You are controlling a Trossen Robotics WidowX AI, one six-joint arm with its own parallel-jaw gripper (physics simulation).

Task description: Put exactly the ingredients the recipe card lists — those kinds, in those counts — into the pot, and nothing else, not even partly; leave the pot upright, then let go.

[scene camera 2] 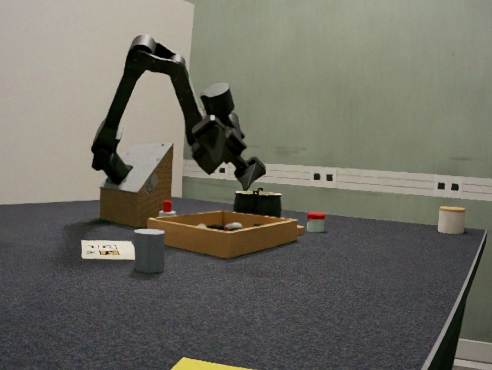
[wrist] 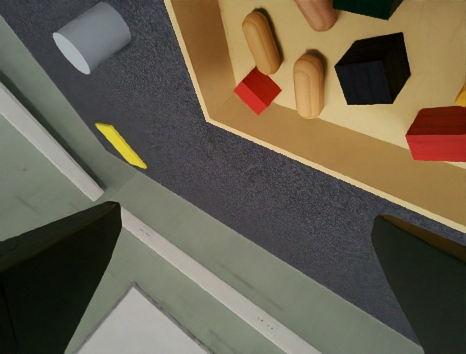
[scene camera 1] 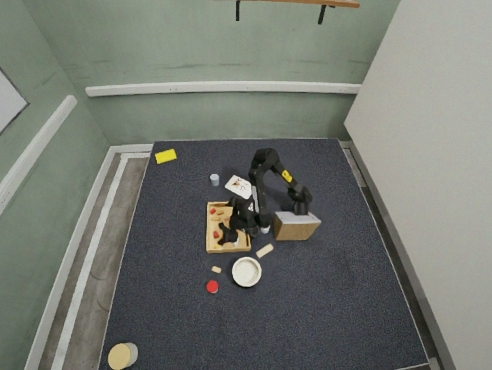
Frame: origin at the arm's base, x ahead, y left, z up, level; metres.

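Seen in the pictures: gripper, fingertip midpoint: (scene camera 2: pixel 232 176) (wrist: pixel 248 220) (scene camera 1: pixel 223 215); arm's base, link origin: (scene camera 2: pixel 119 174) (scene camera 1: pixel 301 213).
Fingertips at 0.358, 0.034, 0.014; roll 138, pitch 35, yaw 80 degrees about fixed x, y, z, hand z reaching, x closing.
Observation:
Offsets run from my fingertips to a thing's top centre, as dx, dy, dz. "pt": to the spot under its first point.
My gripper (scene camera 1: pixel 224 218) (scene camera 2: pixel 229 180) (wrist: pixel 248 220) is open and empty, tilted above the wooden tray {-0.015, +0.001, -0.088} (scene camera 1: pixel 208 240) (scene camera 2: pixel 200 239) (wrist: pixel 350 150). In the wrist view the tray holds a red cube {+0.071, -0.077, -0.106} (wrist: pixel 257 91), two tan rounded pieces {+0.031, -0.074, -0.110} (wrist: pixel 261 42) {+0.050, -0.036, -0.107} (wrist: pixel 309 86), a pink rounded piece {-0.008, -0.043, -0.111} (wrist: pixel 317 12), a black cube {+0.018, +0.000, -0.102} (wrist: pixel 372 70), a dark green block {pt -0.022, -0.007, -0.102} (wrist: pixel 370 6), a red block {+0.040, +0.048, -0.103} (wrist: pixel 437 135) and a yellow piece {pt +0.011, +0.042, -0.110} (wrist: pixel 462 95). The pot {-0.114, +0.227, -0.038} (scene camera 1: pixel 246 271) (scene camera 2: pixel 258 204) stands upright, its visible inside bare. The recipe card {-0.062, -0.254, -0.132} (scene camera 1: pixel 239 186) (scene camera 2: pixel 107 249) lies flat, its print too small to read.
A grey cylinder {+0.084, -0.271, -0.075} (scene camera 1: pixel 214 180) (scene camera 2: pixel 149 251) (wrist: pixel 92 37) stands near the card. A red-lidded jar {+0.026, +0.287, -0.090} (scene camera 1: pixel 212 286) (scene camera 2: pixel 315 222), a small tan block {+0.019, +0.212, -0.114} (scene camera 1: pixel 216 269) and a longer block {-0.196, +0.114, -0.117} (scene camera 1: pixel 265 250) lie around the pot. A red-topped bottle {-0.198, +0.001, -0.069} (scene camera 2: pixel 167 207) stands by the arm's wooden base (scene camera 1: pixel 296 230).

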